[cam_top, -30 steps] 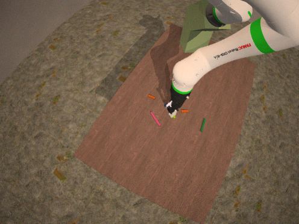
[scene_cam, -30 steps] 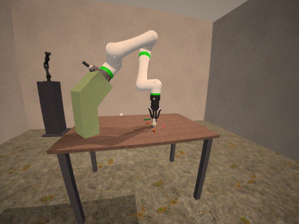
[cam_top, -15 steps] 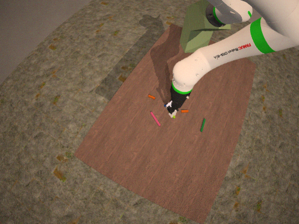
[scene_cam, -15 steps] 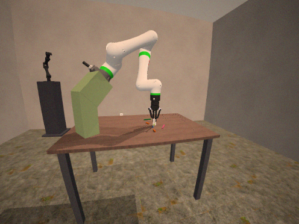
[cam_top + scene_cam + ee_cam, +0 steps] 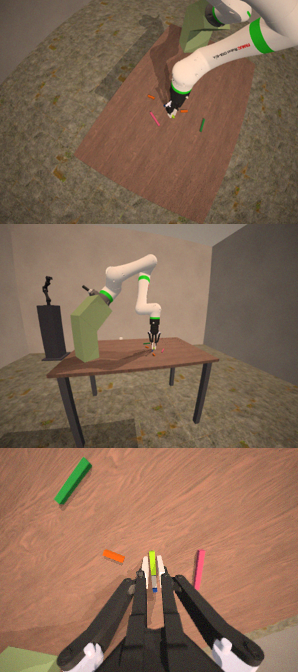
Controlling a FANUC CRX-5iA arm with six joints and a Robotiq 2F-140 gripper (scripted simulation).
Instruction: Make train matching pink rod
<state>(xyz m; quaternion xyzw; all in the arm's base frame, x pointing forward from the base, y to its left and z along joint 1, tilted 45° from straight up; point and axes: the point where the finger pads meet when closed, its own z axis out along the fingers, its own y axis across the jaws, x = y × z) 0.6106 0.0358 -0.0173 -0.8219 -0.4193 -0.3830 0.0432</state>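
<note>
The lime rod lies 30 mm below my hand. The rest, counted from my hand: blue rod (60 mm to the right, 30 mm below, 30 mm behind); pink rod (70 mm ahead, 60 mm to the right, 30 mm below); grey rod (40 mm to the right, 30 mm below, 20 mm behind).
</note>
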